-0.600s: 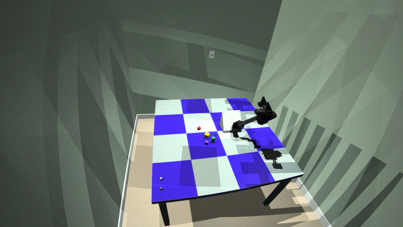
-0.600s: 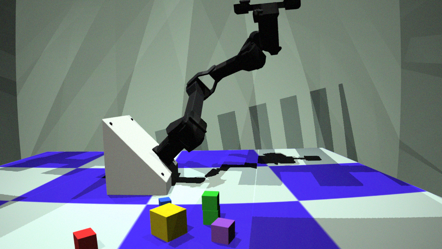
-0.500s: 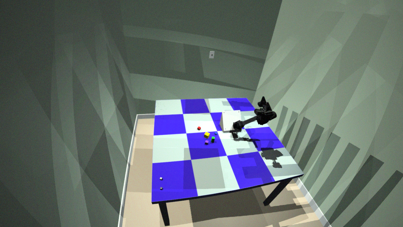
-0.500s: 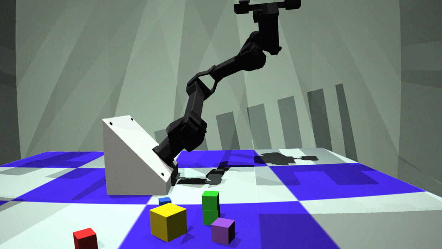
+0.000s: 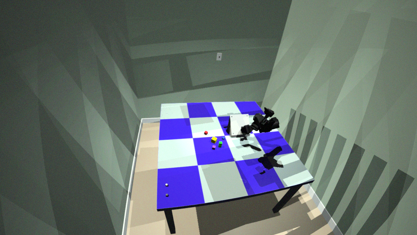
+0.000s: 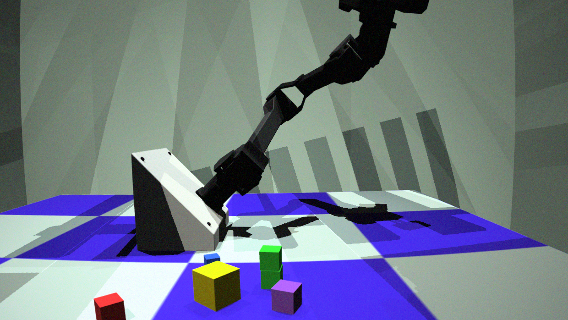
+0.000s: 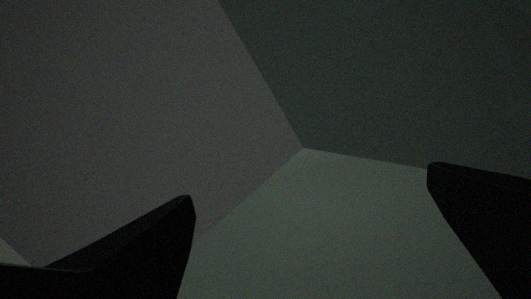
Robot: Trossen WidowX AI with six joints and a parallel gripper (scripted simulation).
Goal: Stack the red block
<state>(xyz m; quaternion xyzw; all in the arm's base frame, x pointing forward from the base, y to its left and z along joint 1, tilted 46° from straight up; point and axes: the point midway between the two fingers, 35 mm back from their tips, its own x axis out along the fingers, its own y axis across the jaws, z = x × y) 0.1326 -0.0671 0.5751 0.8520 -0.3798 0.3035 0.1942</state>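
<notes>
My gripper tip is now 530 mm above the red block, 410 mm to the left of it and 240 mm short of it. Round my gripper tip: yellow cube 530 mm below, 300 mm to the right, 190 mm ahead; purple cube 530 mm below, 210 mm to the right, 210 mm ahead; small blue cube 540 mm below, 320 mm to the right, 80 mm ahead.
</notes>
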